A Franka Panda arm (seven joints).
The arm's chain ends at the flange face. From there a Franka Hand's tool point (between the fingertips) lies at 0.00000 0.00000 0.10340 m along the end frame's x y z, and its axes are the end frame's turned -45 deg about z.
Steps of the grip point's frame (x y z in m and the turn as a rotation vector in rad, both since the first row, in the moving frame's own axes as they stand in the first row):
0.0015, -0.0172, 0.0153, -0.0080, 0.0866, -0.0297
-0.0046, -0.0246, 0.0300, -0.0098, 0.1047, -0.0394
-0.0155, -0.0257, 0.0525, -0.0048, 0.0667, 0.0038
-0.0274, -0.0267, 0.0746, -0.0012, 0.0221, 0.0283
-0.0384, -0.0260, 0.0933, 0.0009, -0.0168, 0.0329
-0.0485, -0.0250, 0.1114, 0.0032, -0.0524, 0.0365
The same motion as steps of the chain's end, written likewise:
-0.0179, -0.0074, 0.0157, 0.0556, 0.0669, -0.0297
-0.0289, -0.0071, 0.0306, 0.0671, 0.0810, -0.0394
-0.0344, -0.0027, 0.0527, 0.0438, 0.0506, 0.0038
-0.0400, 0.0020, 0.0746, 0.0148, 0.0165, 0.0283
-0.0442, 0.0076, 0.0933, -0.0112, -0.0125, 0.0329
-0.0478, 0.0131, 0.1115, -0.0348, -0.0393, 0.0365

